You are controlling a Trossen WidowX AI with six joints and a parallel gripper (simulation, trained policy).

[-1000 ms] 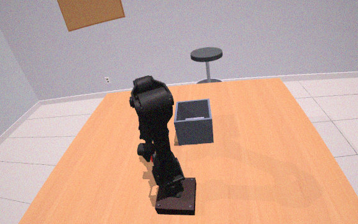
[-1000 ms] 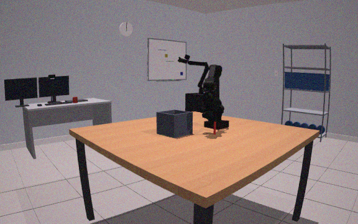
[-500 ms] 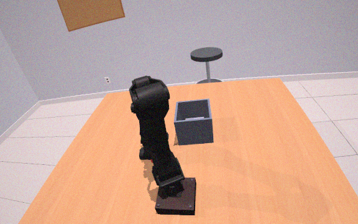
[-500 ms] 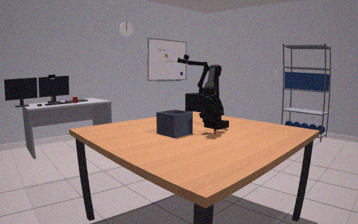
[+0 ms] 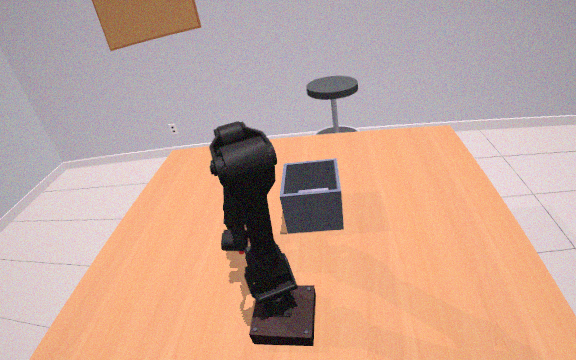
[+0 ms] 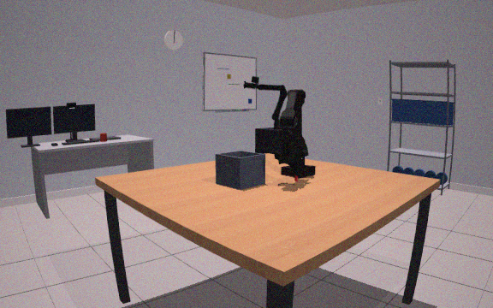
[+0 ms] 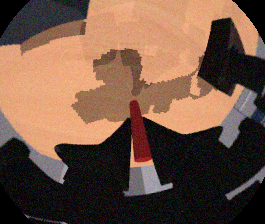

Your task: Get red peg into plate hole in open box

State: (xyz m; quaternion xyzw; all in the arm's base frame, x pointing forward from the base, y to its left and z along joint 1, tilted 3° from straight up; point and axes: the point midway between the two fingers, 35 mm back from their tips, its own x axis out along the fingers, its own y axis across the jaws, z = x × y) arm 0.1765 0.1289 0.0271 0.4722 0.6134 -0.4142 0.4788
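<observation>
Right now the plate is 20 cm to the right of my gripper tip and 17 cm ahead of it. Round my gripper tip: red peg: 1 cm to the right, 1 cm above.
</observation>
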